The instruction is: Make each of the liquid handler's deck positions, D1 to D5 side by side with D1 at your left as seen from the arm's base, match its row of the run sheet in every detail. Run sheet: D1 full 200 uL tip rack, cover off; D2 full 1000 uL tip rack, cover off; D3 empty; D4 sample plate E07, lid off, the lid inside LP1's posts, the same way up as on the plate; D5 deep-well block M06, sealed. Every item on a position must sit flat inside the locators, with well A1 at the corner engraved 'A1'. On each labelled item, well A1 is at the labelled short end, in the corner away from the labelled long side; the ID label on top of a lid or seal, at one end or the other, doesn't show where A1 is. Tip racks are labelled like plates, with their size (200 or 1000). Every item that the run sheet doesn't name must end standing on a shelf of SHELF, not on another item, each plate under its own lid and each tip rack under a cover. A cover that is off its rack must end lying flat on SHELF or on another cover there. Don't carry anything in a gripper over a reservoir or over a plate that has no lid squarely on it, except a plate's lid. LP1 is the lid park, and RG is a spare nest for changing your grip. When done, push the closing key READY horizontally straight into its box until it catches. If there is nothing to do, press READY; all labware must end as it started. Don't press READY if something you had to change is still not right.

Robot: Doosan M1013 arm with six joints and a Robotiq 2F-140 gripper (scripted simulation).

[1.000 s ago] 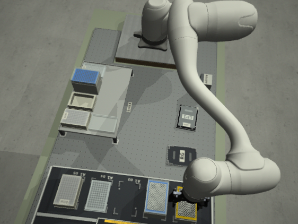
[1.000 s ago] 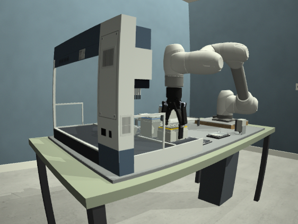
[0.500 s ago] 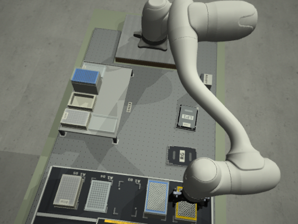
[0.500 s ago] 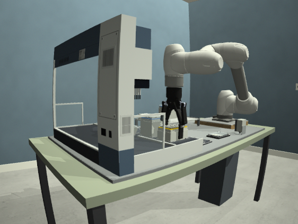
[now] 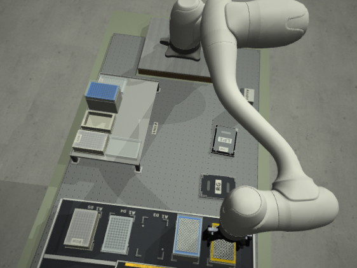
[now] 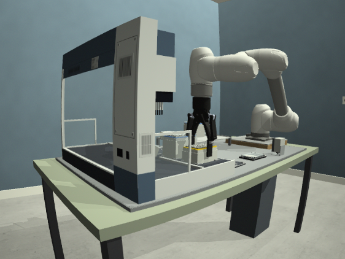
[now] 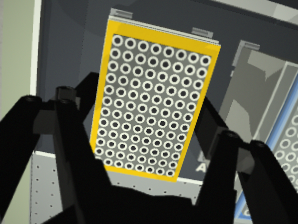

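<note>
Now: the yellow-rimmed tip rack 1 cm to the right of my hand, 1 cm below it and 1 cm behind it. Also, from my hand: blue-rimmed tip rack 13 cm to the right, 2 cm above; clear sample plate 37 cm to the right, 4 cm below, 2 cm ahead; RG nest 25 cm behind, 11 cm below, 3 cm to the right.
</note>
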